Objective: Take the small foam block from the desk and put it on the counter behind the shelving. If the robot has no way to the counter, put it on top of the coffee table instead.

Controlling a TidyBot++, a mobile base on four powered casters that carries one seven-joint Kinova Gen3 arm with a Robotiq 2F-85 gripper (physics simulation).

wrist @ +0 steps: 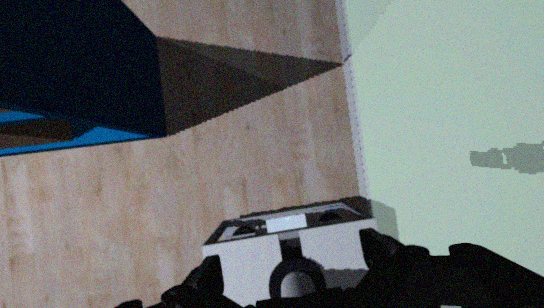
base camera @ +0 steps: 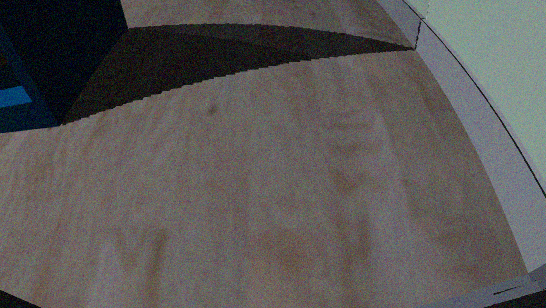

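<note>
My gripper is open, with nothing between its fingers. Its two black fingers stand wide apart at the bottom of the wrist view, in front of the white mobile base below. A dark blue unit with bright blue edges stands at the left in both views; it may be the shelving, but only part of it shows. The small foam block, the desk, the counter and the coffee table cannot be made out in either view.
A pale green wall with a light baseboard runs along the right. My white base is close to this wall. Wood floor lies between the wall and the blue unit, with a dark shadow across it.
</note>
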